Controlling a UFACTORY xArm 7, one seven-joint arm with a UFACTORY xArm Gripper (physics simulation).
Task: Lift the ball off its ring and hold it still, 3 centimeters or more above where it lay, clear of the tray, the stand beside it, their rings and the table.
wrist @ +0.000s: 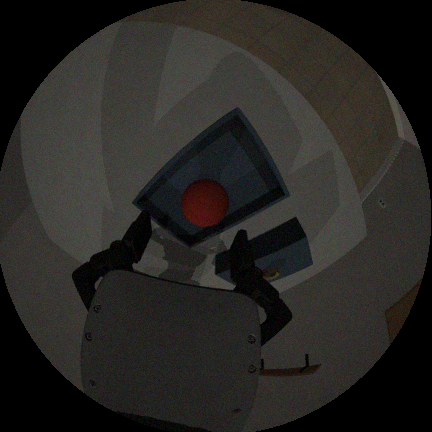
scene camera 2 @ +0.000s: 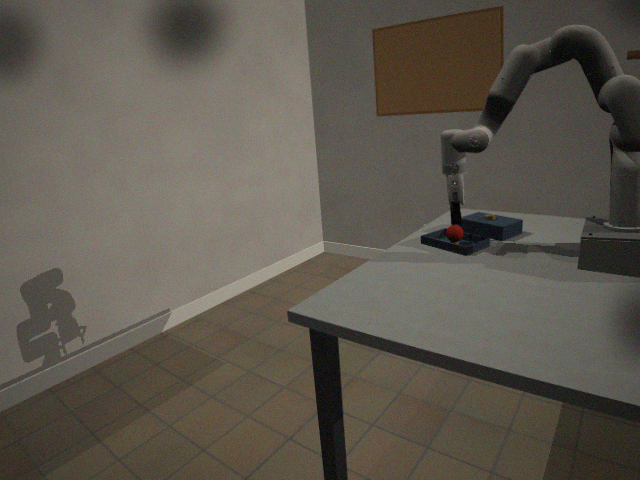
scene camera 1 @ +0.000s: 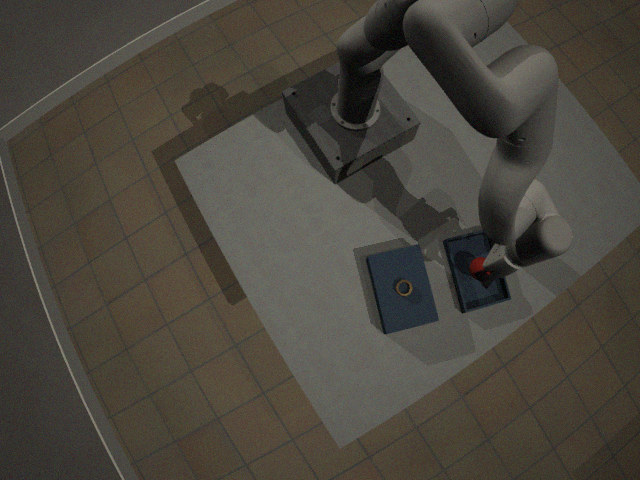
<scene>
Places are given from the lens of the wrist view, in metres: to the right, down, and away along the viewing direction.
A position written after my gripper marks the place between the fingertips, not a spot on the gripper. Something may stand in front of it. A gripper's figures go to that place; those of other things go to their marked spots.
my gripper (wrist: 191,230): -0.02, 0.01, 0.13
red ball (wrist: 204,202): -0.01, -0.01, 0.14
blue tray (wrist: 229,151): 0.02, -0.08, 0.16
blue stand (wrist: 282,250): 0.12, 0.06, 0.22
The marked spots on the blue tray and the blue stand are 0.18 m apart.
</scene>
